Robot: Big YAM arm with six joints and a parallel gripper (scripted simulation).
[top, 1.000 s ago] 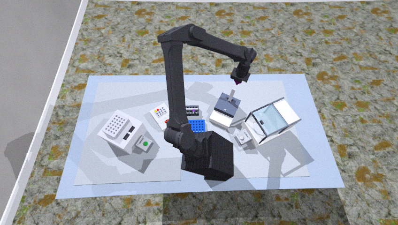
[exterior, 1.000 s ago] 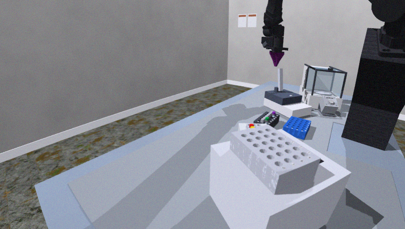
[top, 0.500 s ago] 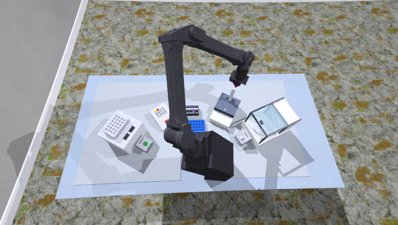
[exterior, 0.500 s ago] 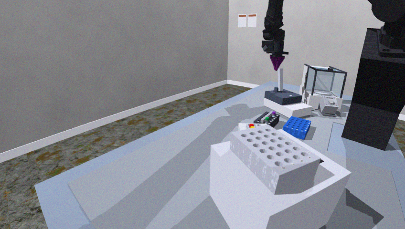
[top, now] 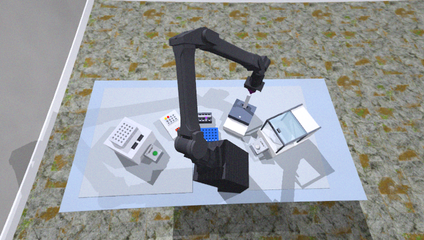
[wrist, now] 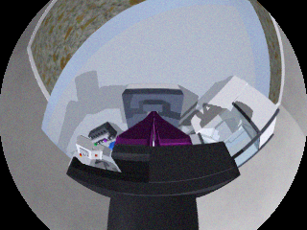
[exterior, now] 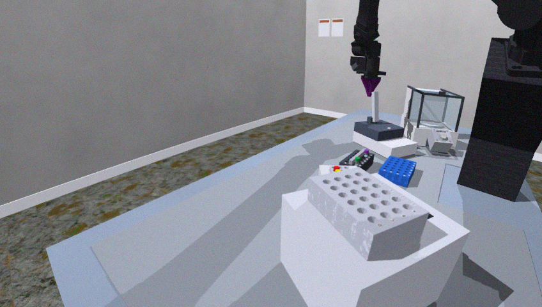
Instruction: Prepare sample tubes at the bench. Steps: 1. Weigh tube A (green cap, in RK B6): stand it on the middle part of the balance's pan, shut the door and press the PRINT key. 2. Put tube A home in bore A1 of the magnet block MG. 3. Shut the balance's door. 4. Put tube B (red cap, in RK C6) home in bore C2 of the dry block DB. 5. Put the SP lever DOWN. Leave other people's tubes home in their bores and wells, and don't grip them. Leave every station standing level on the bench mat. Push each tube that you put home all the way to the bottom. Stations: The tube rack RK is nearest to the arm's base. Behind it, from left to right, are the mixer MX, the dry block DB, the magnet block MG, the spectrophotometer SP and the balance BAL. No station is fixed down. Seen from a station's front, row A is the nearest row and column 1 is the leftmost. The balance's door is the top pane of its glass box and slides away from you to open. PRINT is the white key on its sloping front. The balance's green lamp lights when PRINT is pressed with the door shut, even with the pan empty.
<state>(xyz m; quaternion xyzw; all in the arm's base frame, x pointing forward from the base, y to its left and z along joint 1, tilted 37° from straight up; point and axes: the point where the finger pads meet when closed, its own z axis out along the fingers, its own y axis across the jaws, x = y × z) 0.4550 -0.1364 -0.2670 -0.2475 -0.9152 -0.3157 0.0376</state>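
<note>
Right now the SP lever is 4 cm behind my hand, 2 cm to the left of it and 4 cm below it. The rest, counted from my hand: balance door 25 cm behind, 13 cm to the right, 3 cm above; white print key 30 cm behind, 2 cm to the right, 11 cm below; round pan 24 cm behind, 16 cm to the right, 10 cm below.
</note>
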